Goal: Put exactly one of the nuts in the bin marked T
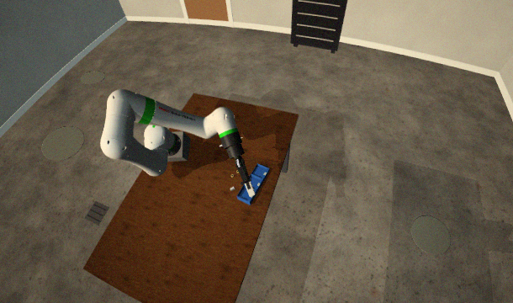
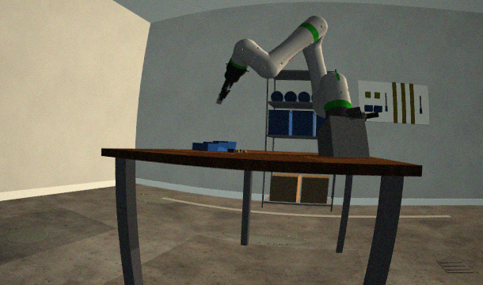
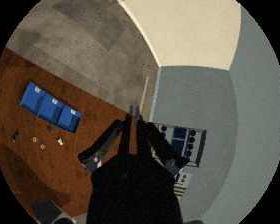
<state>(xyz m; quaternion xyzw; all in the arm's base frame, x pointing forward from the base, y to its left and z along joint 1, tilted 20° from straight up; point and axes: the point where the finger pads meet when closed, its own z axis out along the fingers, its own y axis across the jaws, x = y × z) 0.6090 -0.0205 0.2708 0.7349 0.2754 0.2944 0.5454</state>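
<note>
Right now the blue bin row is 70 mm behind my hand, 140 mm to the left of it and 250 mm below it. Round my hand: pale nut: 170 mm behind, 60 mm to the left, 260 mm below; then dark part: 220 mm behind, 260 mm to the left, 270 mm below.
</note>
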